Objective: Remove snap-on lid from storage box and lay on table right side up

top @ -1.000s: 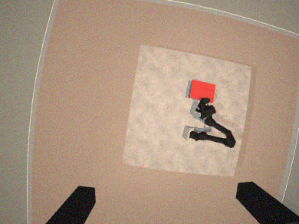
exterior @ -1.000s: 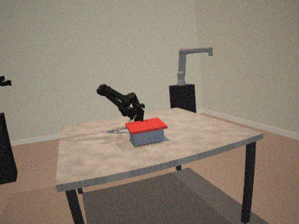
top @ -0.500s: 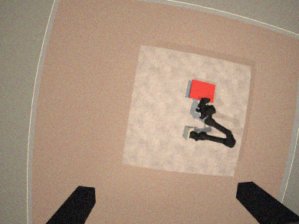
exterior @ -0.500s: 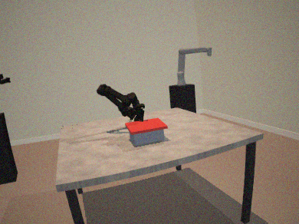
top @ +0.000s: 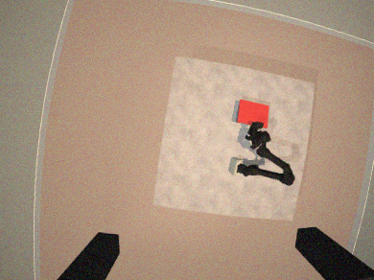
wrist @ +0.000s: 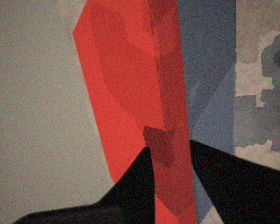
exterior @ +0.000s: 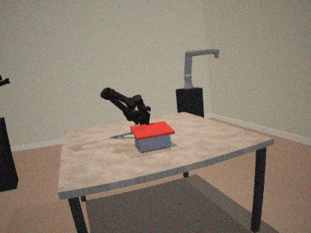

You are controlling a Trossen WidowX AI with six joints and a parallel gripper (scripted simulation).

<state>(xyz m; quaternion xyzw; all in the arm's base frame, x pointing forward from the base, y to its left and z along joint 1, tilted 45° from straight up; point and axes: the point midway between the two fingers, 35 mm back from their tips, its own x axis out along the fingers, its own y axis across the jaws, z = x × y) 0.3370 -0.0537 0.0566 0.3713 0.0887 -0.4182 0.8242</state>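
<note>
The lid is 80 mm ahead of my gripper tip, 10 mm to the right of it and 10 mm below it. Also, from my gripper tip: storage box: 70 mm ahead, 10 mm to the right, 70 mm below.
</note>
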